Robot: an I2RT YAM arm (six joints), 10 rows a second.
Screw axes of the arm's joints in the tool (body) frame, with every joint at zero. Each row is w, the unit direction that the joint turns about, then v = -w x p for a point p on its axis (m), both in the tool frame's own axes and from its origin. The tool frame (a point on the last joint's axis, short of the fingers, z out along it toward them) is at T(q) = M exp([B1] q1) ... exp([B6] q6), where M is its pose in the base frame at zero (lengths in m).
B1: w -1 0 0 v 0 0.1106 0
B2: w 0 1 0 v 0.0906 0 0.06
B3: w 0 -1 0 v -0.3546 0 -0.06
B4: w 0 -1 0 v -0.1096 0 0
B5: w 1 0 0 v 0 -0.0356 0
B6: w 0 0 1 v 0 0 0
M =
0 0 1 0.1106
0 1 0 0
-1 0 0 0.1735
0 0 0 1
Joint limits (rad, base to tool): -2.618..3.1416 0..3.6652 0..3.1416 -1.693..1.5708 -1.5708..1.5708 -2.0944..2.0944
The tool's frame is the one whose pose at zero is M.
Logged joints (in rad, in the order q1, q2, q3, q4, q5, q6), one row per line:
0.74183, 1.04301, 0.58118, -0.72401, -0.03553, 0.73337
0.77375, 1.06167, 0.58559, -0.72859, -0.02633, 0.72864
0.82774, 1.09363, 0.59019, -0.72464, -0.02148, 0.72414
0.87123, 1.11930, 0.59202, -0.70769, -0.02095, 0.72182
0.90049, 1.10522, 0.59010, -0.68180, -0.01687, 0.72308
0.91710, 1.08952, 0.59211, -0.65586, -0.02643, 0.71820
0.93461, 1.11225, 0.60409, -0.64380, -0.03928, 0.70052
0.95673, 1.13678, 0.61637, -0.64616, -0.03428, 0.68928
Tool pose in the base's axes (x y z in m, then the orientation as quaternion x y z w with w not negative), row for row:
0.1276, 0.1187, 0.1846, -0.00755, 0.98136, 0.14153, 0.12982
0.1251, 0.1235, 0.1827, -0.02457, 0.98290, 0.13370, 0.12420
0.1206, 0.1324, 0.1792, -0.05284, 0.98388, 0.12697, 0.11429
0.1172, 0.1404, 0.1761, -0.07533, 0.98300, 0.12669, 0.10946
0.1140, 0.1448, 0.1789, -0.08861, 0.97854, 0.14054, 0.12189
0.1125, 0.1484, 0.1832, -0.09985, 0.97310, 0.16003, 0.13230
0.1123, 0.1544, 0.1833, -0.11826, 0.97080, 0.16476, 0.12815
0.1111, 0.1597, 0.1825, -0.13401, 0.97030, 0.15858, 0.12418
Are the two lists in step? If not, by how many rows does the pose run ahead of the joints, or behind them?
They are in step.
